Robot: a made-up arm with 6 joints. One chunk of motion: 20 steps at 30 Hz.
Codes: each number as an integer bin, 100 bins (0 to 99) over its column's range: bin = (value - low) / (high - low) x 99, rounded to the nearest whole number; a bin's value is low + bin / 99 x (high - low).
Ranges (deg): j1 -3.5..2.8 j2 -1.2..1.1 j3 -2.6..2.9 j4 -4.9..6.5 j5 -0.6..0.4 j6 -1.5..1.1
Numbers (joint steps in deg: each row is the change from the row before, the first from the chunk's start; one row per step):
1: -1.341 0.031 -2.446 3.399 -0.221 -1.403
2: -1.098 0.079 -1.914 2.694 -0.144 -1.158
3: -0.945 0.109 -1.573 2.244 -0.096 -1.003
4: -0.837 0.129 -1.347 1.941 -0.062 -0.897
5: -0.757 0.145 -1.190 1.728 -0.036 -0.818
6: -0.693 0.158 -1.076 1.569 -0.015 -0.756
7: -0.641 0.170 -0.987 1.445 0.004 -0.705
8: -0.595 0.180 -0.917 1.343 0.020 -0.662
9: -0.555 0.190 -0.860 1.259 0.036 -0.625
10: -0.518 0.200 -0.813 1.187 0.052 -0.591
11: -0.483 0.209 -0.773 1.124 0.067 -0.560
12: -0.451 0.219 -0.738 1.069 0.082 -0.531
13: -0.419 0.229 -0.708 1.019 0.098 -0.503
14: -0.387 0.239 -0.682 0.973 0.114 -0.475
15: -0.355 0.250 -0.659 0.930 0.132 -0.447
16: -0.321 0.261 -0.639 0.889 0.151 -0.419
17: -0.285 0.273 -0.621 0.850 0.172 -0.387
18: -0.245 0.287 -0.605 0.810 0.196 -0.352
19: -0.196 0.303 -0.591 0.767 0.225 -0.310
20: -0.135 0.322 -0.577 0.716 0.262 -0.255
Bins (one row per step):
1: 34 53 3 72 38 4
2: 38 55 12 66 45 13
3: 40 56 18 62 50 19
4: 42 57 23 59 53 23
5: 43 58 25 58 56 26
6: 44 58 27 56 58 28
7: 45 59 29 55 60 30
8: 46 59 30 54 61 32
9: 46 60 31 53 63 33
10: 47 60 32 53 65 35
11: 47 61 33 52 66 36
12: 48 61 34 52 68 37
13: 48 62 34 51 69 38
14: 49 62 35 51 71 39
15: 49 62 35 51 72 40
16: 50 63 35 50 74 41
17: 51 63 36 50 76 42
18: 51 64 36 50 79 44
19: 52 65 36 49 82 45
20: 53 66 36 49 85 47

